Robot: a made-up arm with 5 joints.
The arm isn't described. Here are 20 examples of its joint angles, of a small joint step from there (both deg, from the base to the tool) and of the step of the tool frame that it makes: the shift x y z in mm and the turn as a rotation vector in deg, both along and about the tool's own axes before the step.
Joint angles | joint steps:
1: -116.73 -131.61 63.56 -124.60 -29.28 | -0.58 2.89 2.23 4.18 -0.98
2: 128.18 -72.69 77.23 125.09 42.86 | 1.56 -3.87 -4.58 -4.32 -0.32
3: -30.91 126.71 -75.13 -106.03 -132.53 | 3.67 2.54 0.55 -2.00 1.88
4: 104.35 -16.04 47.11 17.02 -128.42 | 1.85 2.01 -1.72 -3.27 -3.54
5: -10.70 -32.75 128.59 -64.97 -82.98 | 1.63 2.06 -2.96 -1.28 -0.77
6: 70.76 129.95 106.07 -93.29 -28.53 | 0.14 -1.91 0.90 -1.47 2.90
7: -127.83 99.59 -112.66 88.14 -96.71 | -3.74 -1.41 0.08 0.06 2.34
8: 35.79 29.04 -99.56 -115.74 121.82 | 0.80 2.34 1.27 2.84 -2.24
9: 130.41 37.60 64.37 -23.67 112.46 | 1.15 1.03 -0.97 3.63 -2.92
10: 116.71 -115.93 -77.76 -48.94 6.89 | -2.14 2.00 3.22 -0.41 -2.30
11: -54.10 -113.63 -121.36 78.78 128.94 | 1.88 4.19 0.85 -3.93 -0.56
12: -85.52 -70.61 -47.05 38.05 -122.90 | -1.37 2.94 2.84 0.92 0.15
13: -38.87 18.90 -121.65 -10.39 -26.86 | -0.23 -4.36 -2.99 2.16 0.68
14: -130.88 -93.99 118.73 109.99 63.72 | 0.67 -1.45 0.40 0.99 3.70
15: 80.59 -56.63 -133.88 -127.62 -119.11 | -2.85 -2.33 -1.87 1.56 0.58
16: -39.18 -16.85 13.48 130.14 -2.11 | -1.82 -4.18 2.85 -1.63 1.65
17: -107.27 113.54 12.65 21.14 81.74 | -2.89 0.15 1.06 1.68 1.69
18: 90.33 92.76 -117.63 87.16 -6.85 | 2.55 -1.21 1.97 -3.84 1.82
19: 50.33 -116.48 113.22 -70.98 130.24 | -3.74 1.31 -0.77 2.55 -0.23
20: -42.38 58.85 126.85 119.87 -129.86 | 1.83 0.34 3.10 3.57 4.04
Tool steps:
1: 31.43 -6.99 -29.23 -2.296 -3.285 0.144
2: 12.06 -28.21 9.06 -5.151 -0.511 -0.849
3: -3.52 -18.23 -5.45 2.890 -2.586 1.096
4: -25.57 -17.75 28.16 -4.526 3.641 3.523
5: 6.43 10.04 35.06 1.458 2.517 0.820
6: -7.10 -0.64 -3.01 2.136 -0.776 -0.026
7: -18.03 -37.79 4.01 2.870 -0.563 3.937
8: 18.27 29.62 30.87 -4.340 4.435 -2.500
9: 3.38 5.83 35.65 -3.907 2.985 -0.646
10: -6.22 -27.29 30.37 -4.497 3.941 1.611
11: -19.10 10.10 20.58 -0.256 0.814 0.117
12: -5.95 11.97 -56.80 0.721 -4.674 0.020
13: 7.03 37.15 -14.78 -1.208 -2.536 -2.892
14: 6.38 -14.75 30.16 4.063 2.347 1.078
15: -14.88 -3.88 5.72 3.250 0.565 2.693
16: 25.37 -36.98 -37.03 0.058 -3.720 -0.067
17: -9.89 17.92 -6.58 2.944 -0.682 -1.990
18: 23.39 68.69 1.79 3.830 -0.938 -6.195
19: 9.38 4.75 14.26 -1.936 1.404 1.609
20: 8.02 20.19 17.45 8.014 -1.069 -2.420
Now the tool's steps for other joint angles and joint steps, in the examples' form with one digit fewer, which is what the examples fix.
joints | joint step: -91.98 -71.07 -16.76 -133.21 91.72 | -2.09 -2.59 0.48 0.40 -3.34
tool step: -28.3 14.5 18.9 -5.31 1.57 -2.34
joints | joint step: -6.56 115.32 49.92 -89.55 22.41 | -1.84 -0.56 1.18 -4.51 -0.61
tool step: -4.8 41.8 -5.7 -2.62 -0.47 -5.35
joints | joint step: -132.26 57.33 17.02 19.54 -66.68 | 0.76 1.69 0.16 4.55 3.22
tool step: -10.3 -37.2 -44.8 1.75 -3.73 3.05
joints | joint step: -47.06 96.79 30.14 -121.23 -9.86 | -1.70 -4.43 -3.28 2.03 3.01
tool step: -49.3 -37.8 43.9 3.36 5.20 3.45
